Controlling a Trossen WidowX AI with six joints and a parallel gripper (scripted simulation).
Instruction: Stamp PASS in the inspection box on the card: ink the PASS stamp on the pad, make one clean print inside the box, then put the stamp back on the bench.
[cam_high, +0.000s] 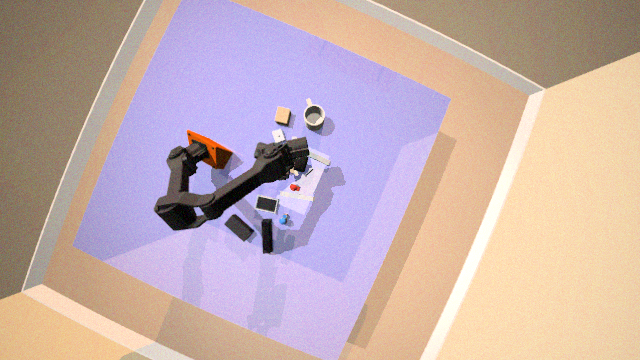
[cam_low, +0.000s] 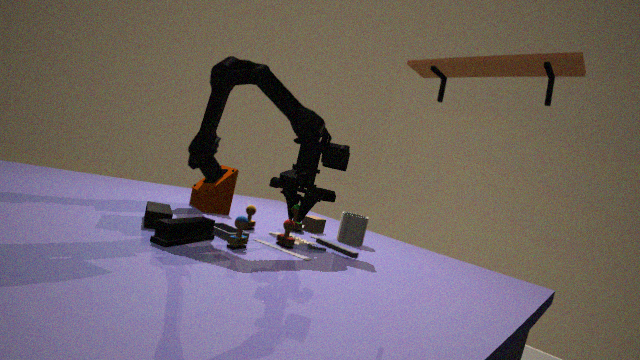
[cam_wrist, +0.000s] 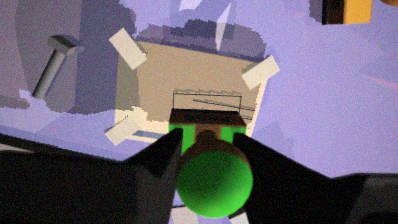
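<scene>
My gripper tip is now 10 mm short of the card and 50 mm above it. The rest, counted from my gripper tip: bolt 100 mm ahead, 20 mm to the right, 40 mm below; green stamp right at my gripper tip; orange-knobbed stamp 70 mm behind, 90 mm to the right, 30 mm below.
</scene>
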